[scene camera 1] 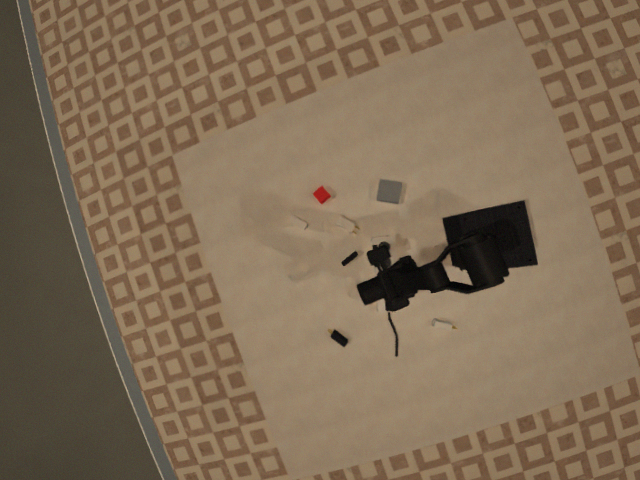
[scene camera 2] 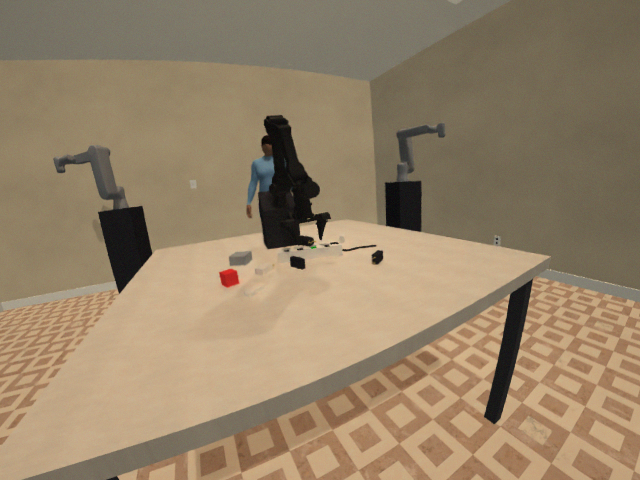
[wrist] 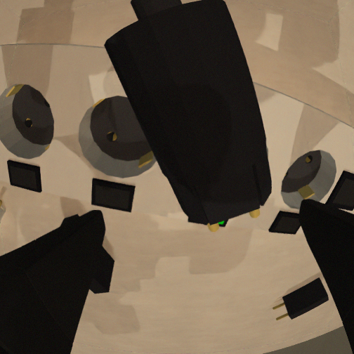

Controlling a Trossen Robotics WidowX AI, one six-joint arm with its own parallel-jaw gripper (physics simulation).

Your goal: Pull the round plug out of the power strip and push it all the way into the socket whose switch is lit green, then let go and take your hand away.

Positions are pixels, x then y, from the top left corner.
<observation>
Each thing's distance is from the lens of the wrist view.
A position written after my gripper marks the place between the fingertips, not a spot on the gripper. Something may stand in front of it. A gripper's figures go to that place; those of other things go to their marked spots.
my gripper (wrist: 205,216): 10 cm
black two-prong plug (wrist: 299,301): 32 cm
black block (wrist: 100,283): 19 cm
round black plug (wrist: 186,77): 6 cm
The marked spots on the black two-prong plug and the black block are 24 cm apart.
</observation>
